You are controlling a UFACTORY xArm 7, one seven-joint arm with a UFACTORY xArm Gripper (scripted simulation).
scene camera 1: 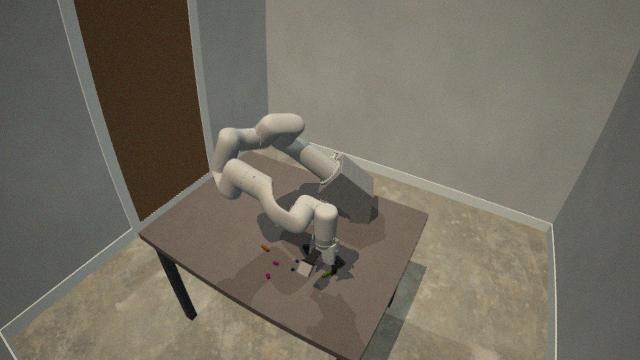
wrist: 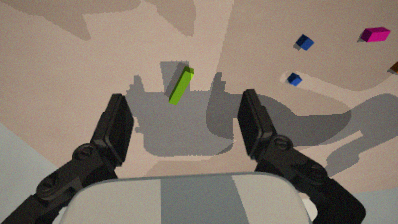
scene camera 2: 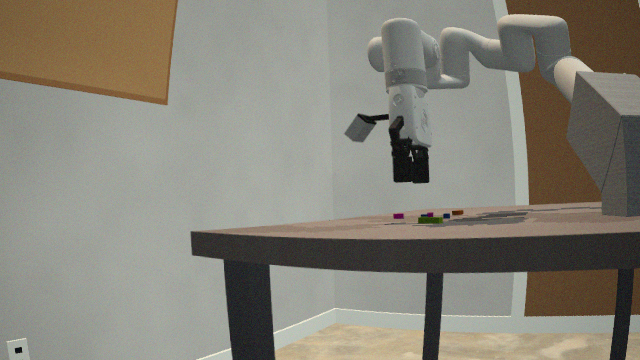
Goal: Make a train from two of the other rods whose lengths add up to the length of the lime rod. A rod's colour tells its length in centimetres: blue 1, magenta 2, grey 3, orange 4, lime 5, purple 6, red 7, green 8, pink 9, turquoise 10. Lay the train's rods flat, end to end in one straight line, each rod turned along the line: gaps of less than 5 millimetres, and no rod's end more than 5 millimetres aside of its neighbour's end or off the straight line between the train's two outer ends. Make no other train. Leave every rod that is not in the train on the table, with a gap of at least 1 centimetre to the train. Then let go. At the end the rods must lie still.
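You'd see my gripper (scene camera 2: pixel 412 182) from scene camera 2, and the wrist view has my gripper (wrist: pixel 185 105) too.
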